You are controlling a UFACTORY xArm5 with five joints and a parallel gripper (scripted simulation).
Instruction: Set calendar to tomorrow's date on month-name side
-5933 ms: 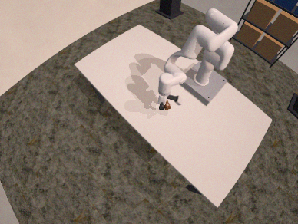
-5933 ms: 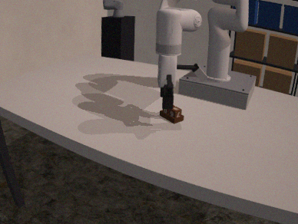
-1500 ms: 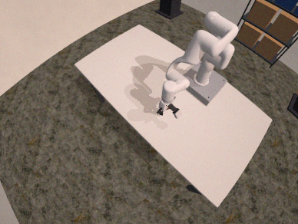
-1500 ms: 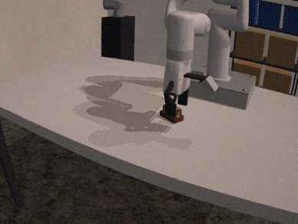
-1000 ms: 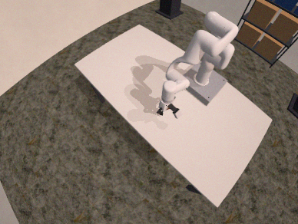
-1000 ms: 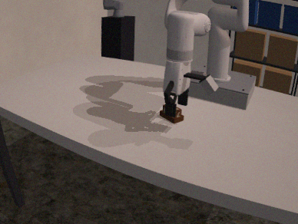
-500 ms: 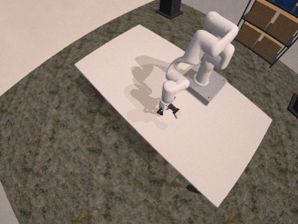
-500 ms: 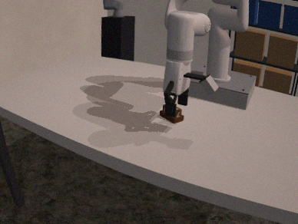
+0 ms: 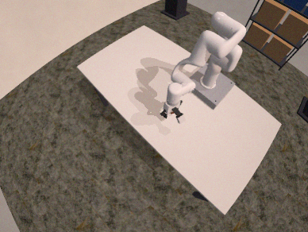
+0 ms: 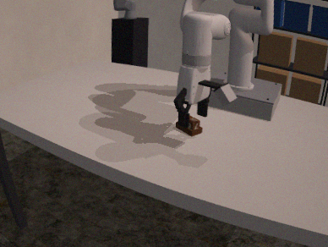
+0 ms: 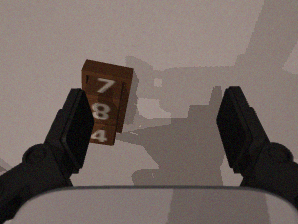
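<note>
My gripper is now 60 mm past the brown wooden cube, 50 mm to the left of it and 50 mm above it. From my hand the other things lie so: tray 60 mm below, 60 mm behind, 30 mm to the right.
</note>
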